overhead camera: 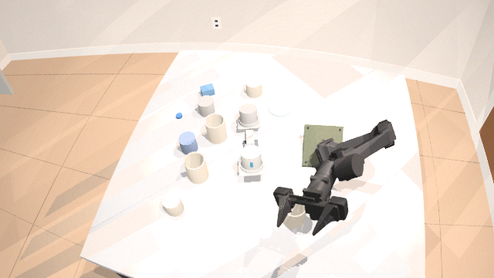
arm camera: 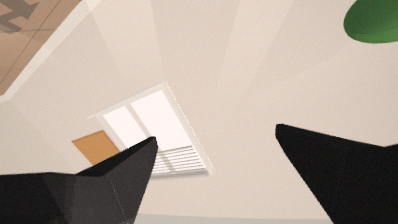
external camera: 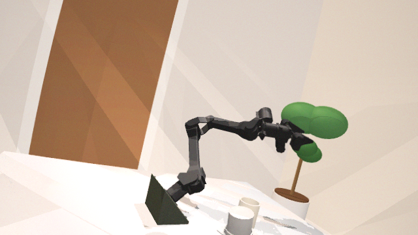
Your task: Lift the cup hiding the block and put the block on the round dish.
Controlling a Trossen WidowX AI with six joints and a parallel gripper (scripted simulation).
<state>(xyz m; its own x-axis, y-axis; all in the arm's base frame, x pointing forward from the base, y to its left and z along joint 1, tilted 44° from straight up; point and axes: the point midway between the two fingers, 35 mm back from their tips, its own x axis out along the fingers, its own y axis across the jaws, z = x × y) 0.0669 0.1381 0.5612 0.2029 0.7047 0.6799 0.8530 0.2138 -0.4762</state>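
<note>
Now: the grey block 60 cm to the right of my gripper tip, 34 cm below it and 33 cm ahead of it. The rest, counted from my gripper tip: blue cup (51 cm ahead, 41 cm to the right, 35 cm below); then balance beam (47 cm to the right, 34 cm below, 29 cm ahead); then dish (73 cm to the right, 38 cm below, 24 cm ahead).
</note>
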